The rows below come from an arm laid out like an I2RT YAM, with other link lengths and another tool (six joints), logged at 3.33 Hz.
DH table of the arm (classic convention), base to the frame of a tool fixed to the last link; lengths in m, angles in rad. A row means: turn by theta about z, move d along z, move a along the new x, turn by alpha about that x. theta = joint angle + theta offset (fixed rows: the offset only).
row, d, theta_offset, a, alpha
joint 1, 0.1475, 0, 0.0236, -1.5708
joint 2, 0, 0, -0.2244, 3.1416
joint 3, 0, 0.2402, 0.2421, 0
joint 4, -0.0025, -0.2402, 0.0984, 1.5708
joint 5, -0.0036, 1.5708, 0, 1.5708
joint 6, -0.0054, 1.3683, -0.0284, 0.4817
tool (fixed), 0.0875, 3.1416, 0, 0
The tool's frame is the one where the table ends.
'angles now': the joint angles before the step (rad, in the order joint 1, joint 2, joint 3, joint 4, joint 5, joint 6). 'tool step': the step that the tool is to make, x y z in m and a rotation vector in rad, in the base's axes. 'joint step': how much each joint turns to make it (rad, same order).
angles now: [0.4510 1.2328 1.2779 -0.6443 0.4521 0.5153]
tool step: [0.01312 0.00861 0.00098 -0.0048 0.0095 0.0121]
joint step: [0.0053 0.0682 0.0578 0.0016 -0.0055 -0.0044]
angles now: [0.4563 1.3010 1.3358 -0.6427 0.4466 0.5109]
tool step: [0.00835 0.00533 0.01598 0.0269 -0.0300 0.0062]
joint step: [0.0024 0.0458 0.0869 -0.0056 -0.0092 0.0076]
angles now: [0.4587 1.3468 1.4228 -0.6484 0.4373 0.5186]
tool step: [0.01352 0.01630 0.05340 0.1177 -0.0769 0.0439]
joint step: [0.0186 0.1225 0.3001 -0.0768 -0.0570 0.0527]
